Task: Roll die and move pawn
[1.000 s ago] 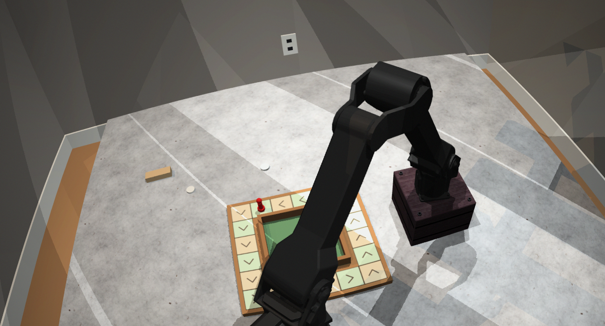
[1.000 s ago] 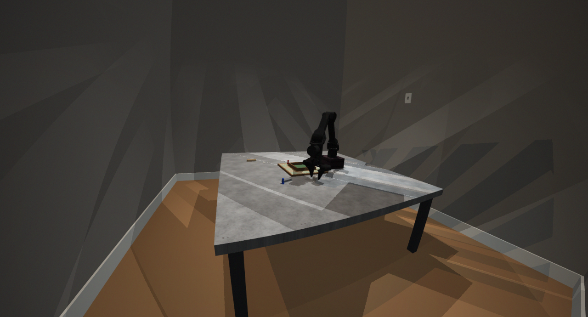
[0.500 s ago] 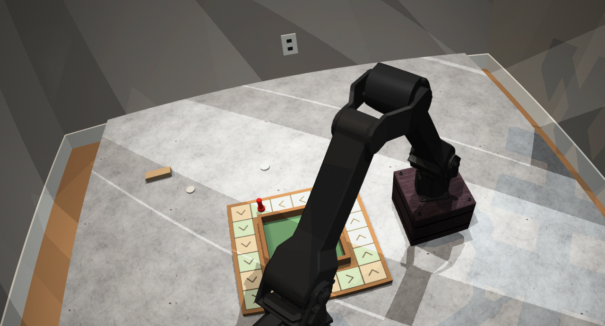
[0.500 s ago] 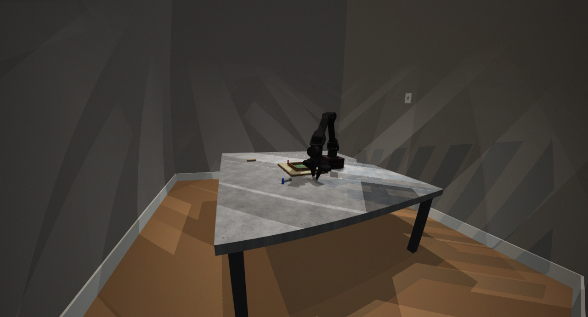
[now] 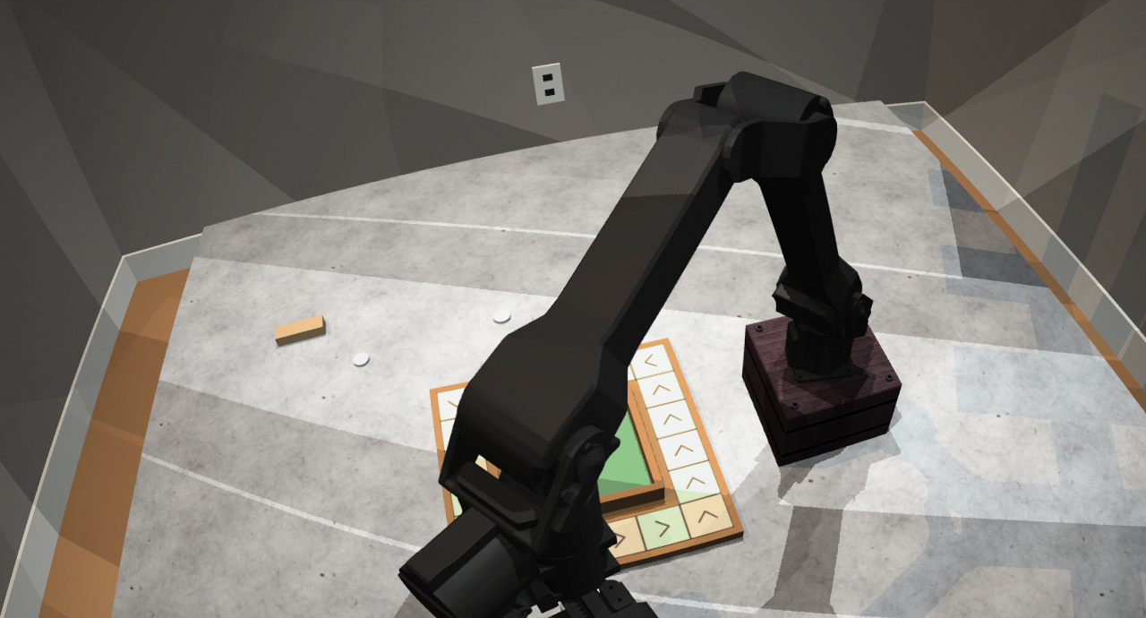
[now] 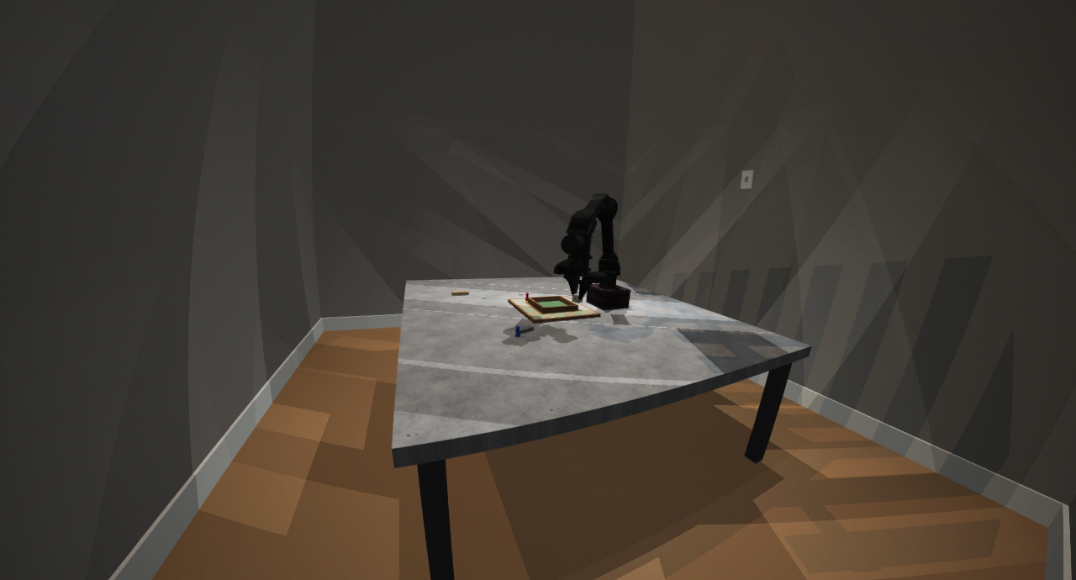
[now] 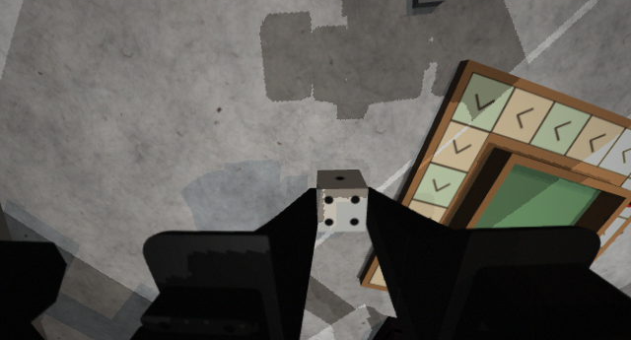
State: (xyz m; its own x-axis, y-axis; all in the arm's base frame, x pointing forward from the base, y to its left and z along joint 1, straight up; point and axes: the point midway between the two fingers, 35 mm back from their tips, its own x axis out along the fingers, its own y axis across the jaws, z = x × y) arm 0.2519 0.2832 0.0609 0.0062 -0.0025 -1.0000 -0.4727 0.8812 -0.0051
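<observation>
Now: gripper tip 10 cm short of the red pawn, 33 cm to the left of it and 8 cm above it. Also, from my gripper tip: blue piece: 20 cm ahead, 4 cm to the left, 9 cm below; then grey block: 17 cm ahead, 10 cm below; then white die: right at my gripper tip.
</observation>
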